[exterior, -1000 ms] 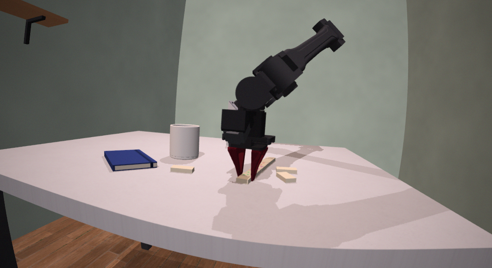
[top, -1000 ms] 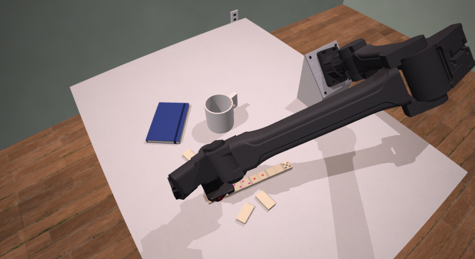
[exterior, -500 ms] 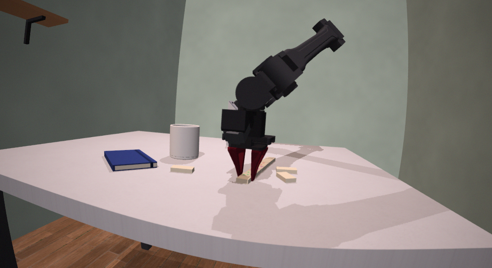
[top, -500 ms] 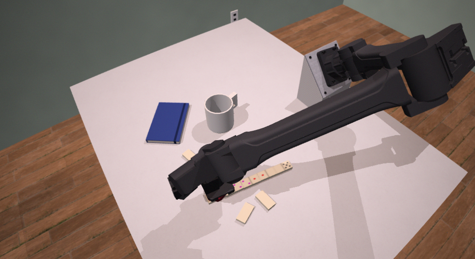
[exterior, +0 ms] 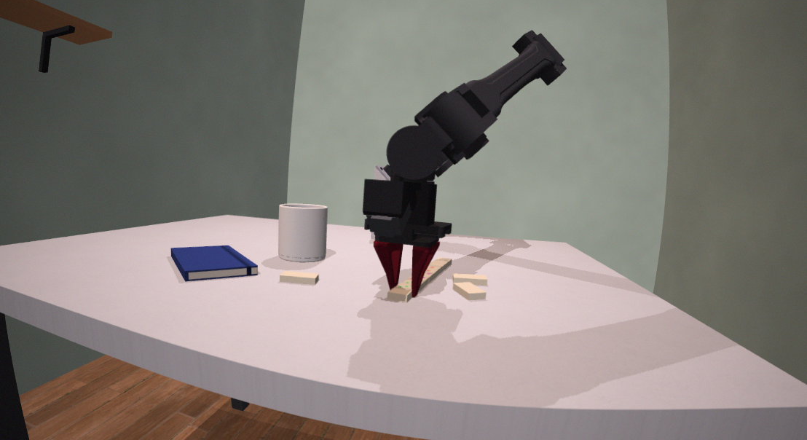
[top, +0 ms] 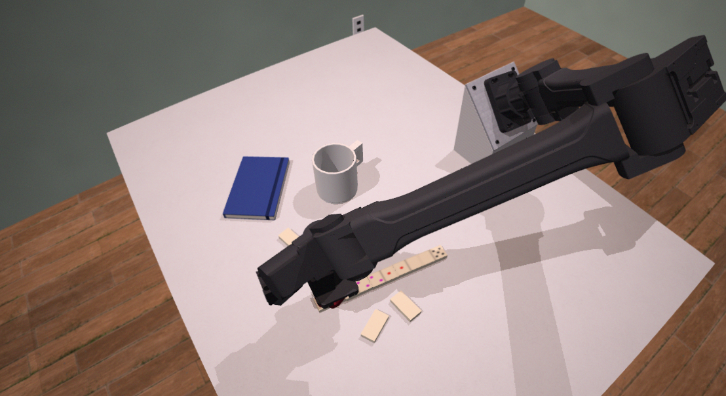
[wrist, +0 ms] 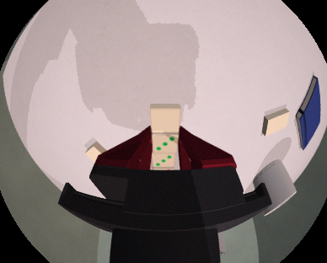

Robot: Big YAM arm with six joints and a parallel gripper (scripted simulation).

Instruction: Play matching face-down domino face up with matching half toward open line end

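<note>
Right now my hand is right at the domino. Round my hand: white mug (23 cm to the right, 14 cm behind, 3 cm above); then blue notebook (33 cm to the right, 1 cm ahead).
</note>
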